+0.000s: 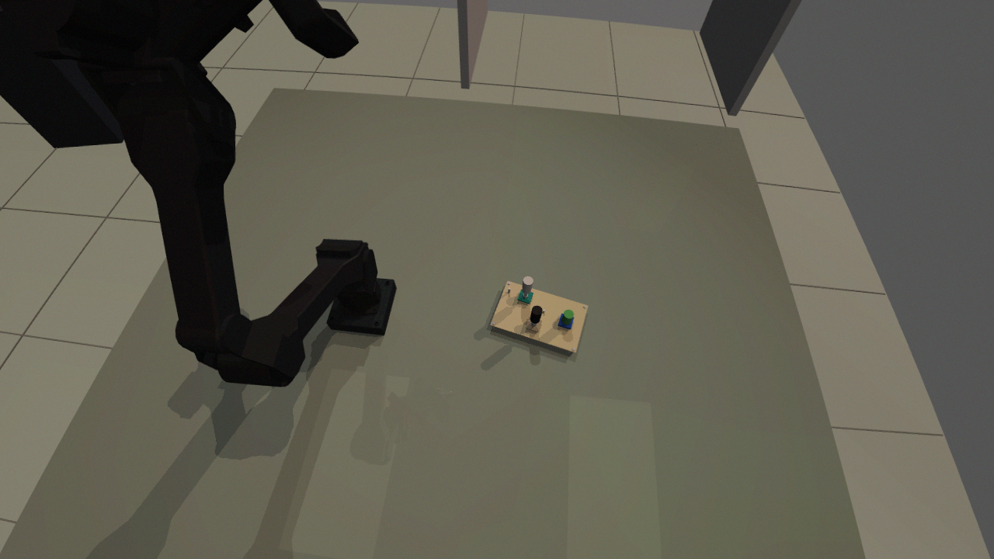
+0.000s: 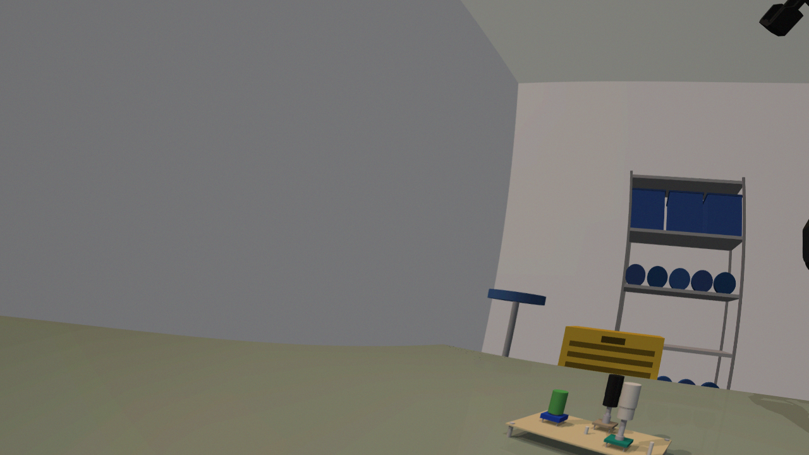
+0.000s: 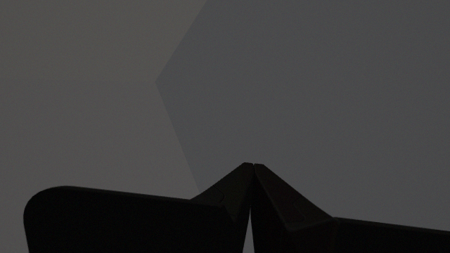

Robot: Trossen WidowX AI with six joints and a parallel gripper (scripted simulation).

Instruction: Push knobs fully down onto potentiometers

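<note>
Right now the white knob is 17 cm ahead of my gripper tip, 2 cm to the right of it and 57 cm below it. Also, from my gripper tip: black knob: 18 cm ahead, 8 cm to the right, 57 cm below.
</note>
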